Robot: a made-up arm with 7 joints.
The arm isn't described. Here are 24 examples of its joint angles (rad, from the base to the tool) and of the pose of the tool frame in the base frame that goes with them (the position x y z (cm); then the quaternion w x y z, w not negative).
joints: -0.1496 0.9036 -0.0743 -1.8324 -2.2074 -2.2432 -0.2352
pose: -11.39 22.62 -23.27 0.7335 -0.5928 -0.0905 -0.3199
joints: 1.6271 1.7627 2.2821 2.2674 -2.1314 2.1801 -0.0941
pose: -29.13 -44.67 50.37 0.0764 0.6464 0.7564 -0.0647
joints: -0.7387 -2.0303 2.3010 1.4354 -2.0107 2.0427 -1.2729
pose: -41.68 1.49 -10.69 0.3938 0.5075 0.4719 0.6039
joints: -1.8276 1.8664 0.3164 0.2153 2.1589 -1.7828 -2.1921
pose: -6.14 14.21 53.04 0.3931 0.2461 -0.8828 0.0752
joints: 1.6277 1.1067 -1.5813 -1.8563 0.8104 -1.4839 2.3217
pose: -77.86 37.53 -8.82 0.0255 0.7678 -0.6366 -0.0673
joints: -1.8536 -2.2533 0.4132 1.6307 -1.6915 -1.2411 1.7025
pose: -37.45 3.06 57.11 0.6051 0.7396 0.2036 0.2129
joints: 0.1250 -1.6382 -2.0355 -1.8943 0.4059 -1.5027 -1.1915
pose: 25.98 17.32 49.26 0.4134 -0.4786 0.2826 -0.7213
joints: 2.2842 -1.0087 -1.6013 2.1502 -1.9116 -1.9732 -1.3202
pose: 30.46 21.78 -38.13 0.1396 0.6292 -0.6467 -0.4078
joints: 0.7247 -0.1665 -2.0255 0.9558 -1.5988 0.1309 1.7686
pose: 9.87 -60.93 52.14 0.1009 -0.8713 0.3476 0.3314
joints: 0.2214 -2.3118 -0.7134 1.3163 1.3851 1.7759 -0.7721
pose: 28.42 41.02 -38.13 0.9263 -0.1202 -0.2898 -0.2085
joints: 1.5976 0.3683 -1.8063 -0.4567 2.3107 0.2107 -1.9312
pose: -30.69 -60.23 -50.43 0.8067 0.0231 -0.5859 -0.0735
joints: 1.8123 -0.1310 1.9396 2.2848 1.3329 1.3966 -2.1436
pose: 49.90 -36.07 25.04 0.0991 -0.1457 -0.9787 -0.1051
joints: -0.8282 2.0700 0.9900 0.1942 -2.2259 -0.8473 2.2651
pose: 27.24 22.60 38.78 0.4206 0.1329 -0.8411 -0.3129
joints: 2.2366 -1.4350 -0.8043 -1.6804 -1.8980 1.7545 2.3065
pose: -39.76 -47.53 -54.17 0.3438 0.6517 0.1321 0.6630
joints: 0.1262 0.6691 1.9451 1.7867 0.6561 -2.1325 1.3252
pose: -5.05 -61.91 -25.09 0.6584 -0.4281 -0.5491 0.2858
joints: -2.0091 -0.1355 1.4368 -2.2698 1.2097 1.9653 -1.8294
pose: 49.26 -27.46 9.09 0.3452 -0.3737 -0.1209 0.8524
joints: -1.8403 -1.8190 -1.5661 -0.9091 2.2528 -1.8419 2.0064
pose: -93.95 -45.26 20.50 0.6348 -0.1600 0.0375 0.7550
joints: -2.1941 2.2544 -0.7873 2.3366 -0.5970 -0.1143 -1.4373
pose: -25.64 -12.50 73.45 0.3945 -0.8618 -0.1163 0.2968
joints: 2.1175 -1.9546 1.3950 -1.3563 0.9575 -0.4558 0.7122
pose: -38.93 4.57 -1.81 0.8672 0.4804 -0.1309 0.0103
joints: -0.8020 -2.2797 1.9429 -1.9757 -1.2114 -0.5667 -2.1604
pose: -53.29 -6.33 35.31 0.1177 -0.9676 -0.2225 -0.0167
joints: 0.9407 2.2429 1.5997 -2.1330 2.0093 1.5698 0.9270
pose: 22.06 24.13 63.52 0.3086 0.2817 0.9044 0.0867
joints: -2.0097 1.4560 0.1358 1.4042 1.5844 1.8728 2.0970
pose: -41.48 17.65 15.07 0.7266 -0.3556 0.3615 -0.4637
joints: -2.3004 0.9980 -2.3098 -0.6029 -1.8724 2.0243 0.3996
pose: 50.07 16.37 99.52 0.2963 -0.4381 0.8487 0.0060
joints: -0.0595 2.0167 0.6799 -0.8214 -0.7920 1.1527 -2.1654
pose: 18.54 -7.01 54.51 0.2916 0.5495 0.7647 0.1684
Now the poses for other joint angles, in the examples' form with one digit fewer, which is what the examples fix.
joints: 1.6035 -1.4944 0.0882 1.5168 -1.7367 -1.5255 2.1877
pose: 16.8 -17.1 -35.3 0.390 -0.578 -0.330 0.637
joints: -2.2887 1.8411 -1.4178 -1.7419 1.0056 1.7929 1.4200
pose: -12.4 6.3 95.5 0.347 0.662 0.625 0.224
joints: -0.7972 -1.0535 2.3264 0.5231 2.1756 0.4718 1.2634
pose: -25.4 37.9 38.4 0.279 -0.282 0.907 0.140
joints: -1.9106 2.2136 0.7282 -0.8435 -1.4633 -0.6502 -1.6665
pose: -61.8 20.8 14.5 0.334 0.898 -0.007 0.285
